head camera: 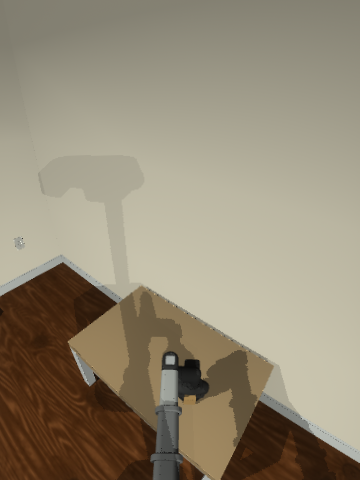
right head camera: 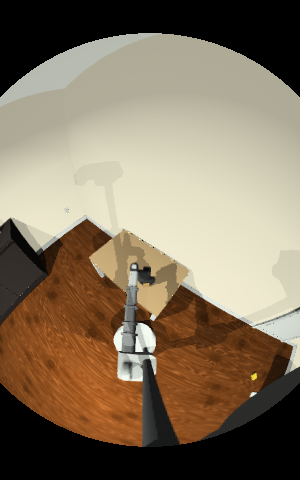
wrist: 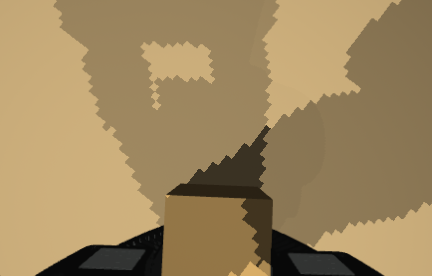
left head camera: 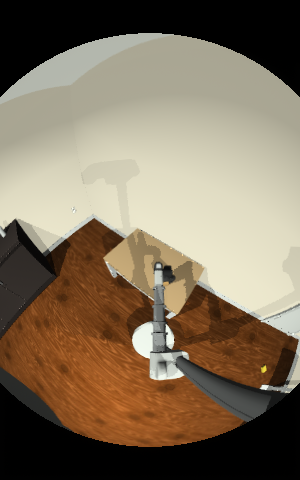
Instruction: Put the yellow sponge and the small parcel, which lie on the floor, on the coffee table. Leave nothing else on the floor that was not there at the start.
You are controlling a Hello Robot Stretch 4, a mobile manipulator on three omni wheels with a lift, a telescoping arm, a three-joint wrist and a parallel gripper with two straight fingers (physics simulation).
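Frame: origin at the robot's base, x ahead, y left, z up, level; centimetres.
Seen in the pictures: gripper, fingertip midpoint: (head camera: 189, 398) (right head camera: 145, 284) (wrist: 216, 243) (left head camera: 164, 282); robot's base at its link origin: (right head camera: 135, 339).
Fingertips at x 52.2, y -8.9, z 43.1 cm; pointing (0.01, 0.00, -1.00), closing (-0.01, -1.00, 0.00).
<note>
Offsets run from my fingertips to a thing's top centre. "pt": to the spot under its first point. Level surfaces: height alone.
My gripper (head camera: 191, 393) (left head camera: 168, 275) (right head camera: 146, 278) (wrist: 216, 243) is shut on the small parcel, a tan box, over the coffee table's top. The parcel @[dy +0.0, dx +0.7, dz +4.1 cm] (head camera: 190, 399) (right head camera: 147, 284) (wrist: 212, 225) sits squarely between the two fingers in the wrist view; whether its underside touches the top cannot be told. The coffee table @[dz -0.9 cm] (head camera: 102, 345) (left head camera: 120, 255) (right head camera: 104, 257) (wrist: 40, 150) has a light wooden top and white legs. The yellow sponge (left head camera: 263, 369) (right head camera: 254, 376) lies on the floor far to the right. It does not show in the head or wrist view.
The coffee table stands by the long wall (head camera: 225, 225). A dark cabinet @[pt dy +165.7, dx -17.1, dz -4.1 cm] (left head camera: 25, 280) (right head camera: 20, 272) stands at the left. A white object (right head camera: 253, 395) shows near the sponge, partly cut off by a dark robot part. My telescoping arm (head camera: 167, 432) (left head camera: 158, 305) (right head camera: 130, 310) reaches over the table's front edge.
</note>
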